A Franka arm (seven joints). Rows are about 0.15 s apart.
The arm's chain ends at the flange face. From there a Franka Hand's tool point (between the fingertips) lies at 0.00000 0.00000 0.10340 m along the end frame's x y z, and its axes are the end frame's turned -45 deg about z.
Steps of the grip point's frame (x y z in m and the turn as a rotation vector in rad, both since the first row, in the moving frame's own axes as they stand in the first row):
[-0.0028 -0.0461 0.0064 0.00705 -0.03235 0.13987]
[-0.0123 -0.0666 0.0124 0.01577 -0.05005 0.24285]
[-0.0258 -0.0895 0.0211 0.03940 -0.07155 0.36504]
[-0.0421 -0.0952 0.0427 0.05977 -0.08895 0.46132]
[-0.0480 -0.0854 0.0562 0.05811 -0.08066 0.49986]
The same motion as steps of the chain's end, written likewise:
[-0.0316 -0.0323 0.0065 -0.01789 -0.02786 0.13987]
[-0.0507 -0.0403 0.0125 -0.02424 -0.04654 0.24285]
[-0.0732 -0.0459 0.0214 -0.02273 -0.07845 0.36504]
[-0.0861 -0.0371 0.0433 -0.02063 -0.10516 0.46132]
[-0.0842 -0.0255 0.0567 -0.01595 -0.09813 0.49986]

